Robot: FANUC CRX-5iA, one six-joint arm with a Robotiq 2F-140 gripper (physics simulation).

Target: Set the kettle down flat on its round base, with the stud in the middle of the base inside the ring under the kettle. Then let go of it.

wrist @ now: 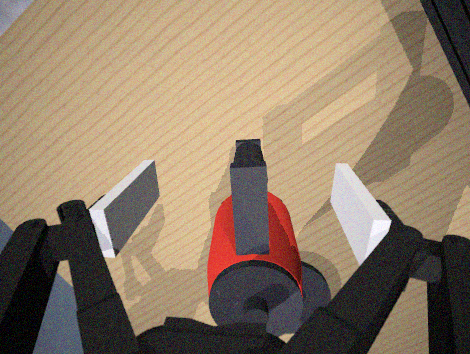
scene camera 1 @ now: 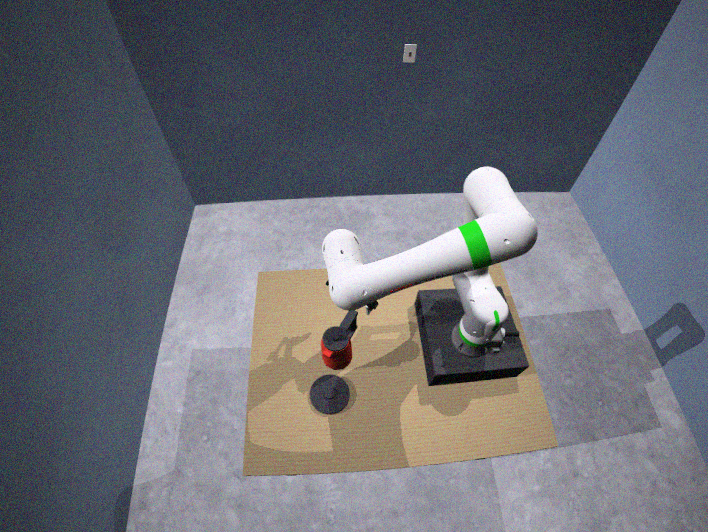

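Note:
The red kettle [scene camera 1: 336, 353] [wrist: 220, 250] has a dark lid and a dark handle [scene camera 1: 349, 324] [wrist: 250, 207]. In the scene view it shows just behind the round dark base [scene camera 1: 320, 402] [wrist: 317, 285], with a narrow strip of table between them in the picture. Whether its bottom touches the table is unclear. The small stud [scene camera 1: 330, 393] shows in the middle of the base. The ring under the kettle is hidden. My gripper [wrist: 242, 180] is wide open; the handle shows between its pale pads, apart from both. The arm hides much of the gripper in the scene view.
The wooden table top [scene camera 1: 286, 457] [wrist: 100, 100] lies under the base. The robot's black mounting block [scene camera 1: 452, 372] [wrist: 452, 40] stands to the right of the kettle in the scene view. The white arm [scene camera 1: 412, 268] reaches over the table from there. Shadows cross the wood around the kettle.

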